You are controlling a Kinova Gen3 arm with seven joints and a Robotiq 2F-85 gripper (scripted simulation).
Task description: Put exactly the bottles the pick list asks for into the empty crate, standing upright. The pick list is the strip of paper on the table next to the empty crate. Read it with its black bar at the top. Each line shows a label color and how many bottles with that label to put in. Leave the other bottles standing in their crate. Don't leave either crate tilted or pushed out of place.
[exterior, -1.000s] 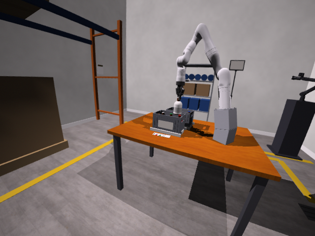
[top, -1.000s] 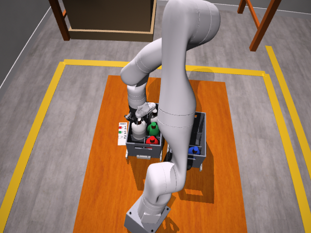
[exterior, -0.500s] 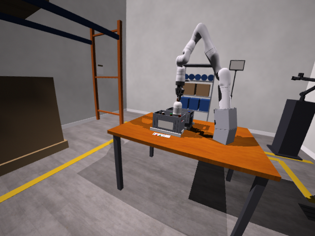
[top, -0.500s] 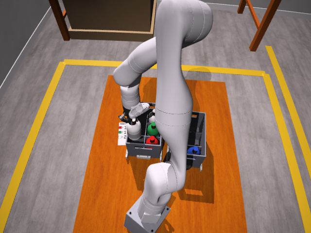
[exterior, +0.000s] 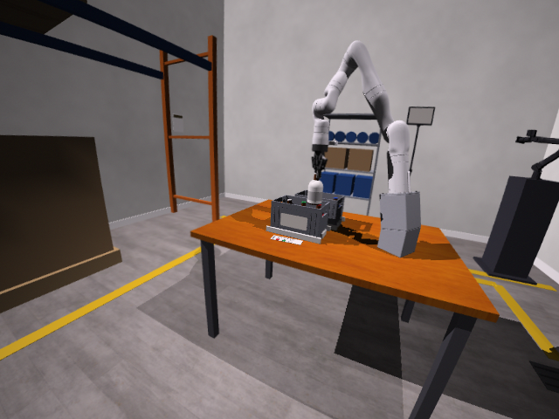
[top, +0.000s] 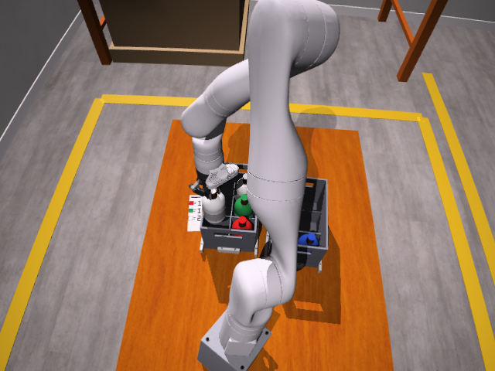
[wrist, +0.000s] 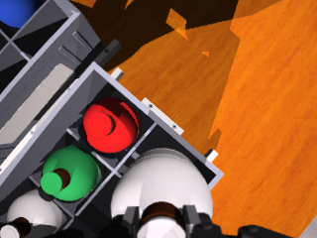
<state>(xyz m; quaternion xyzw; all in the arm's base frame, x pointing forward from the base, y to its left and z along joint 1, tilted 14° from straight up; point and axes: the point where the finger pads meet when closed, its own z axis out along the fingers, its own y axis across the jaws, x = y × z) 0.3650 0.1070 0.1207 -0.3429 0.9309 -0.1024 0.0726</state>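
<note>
Right now my hand is 90 mm to the left of the red bottle and 250 mm above it. Round my hand: pick list (100 mm ahead, 100 mm to the left, 330 mm below); blue bottle (50 mm behind, 320 mm to the right, 250 mm below); green bottle (90 mm ahead, 90 mm to the right, 250 mm below).
</note>
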